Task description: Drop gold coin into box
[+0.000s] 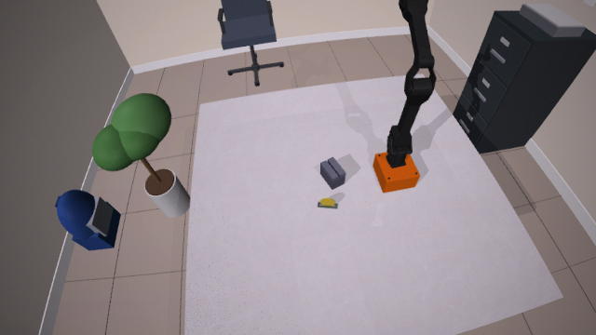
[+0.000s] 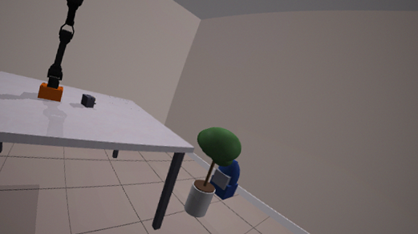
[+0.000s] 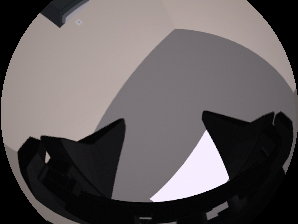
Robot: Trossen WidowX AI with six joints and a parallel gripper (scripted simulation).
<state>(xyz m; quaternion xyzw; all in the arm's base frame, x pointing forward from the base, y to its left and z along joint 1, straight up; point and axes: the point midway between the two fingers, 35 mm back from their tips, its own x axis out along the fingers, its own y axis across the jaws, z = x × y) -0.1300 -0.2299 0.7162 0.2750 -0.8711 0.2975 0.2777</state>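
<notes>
Right now my gripper tip is 460 mm short of the gold coin, 330 mm to the right of it and 790 mm above it.
</notes>
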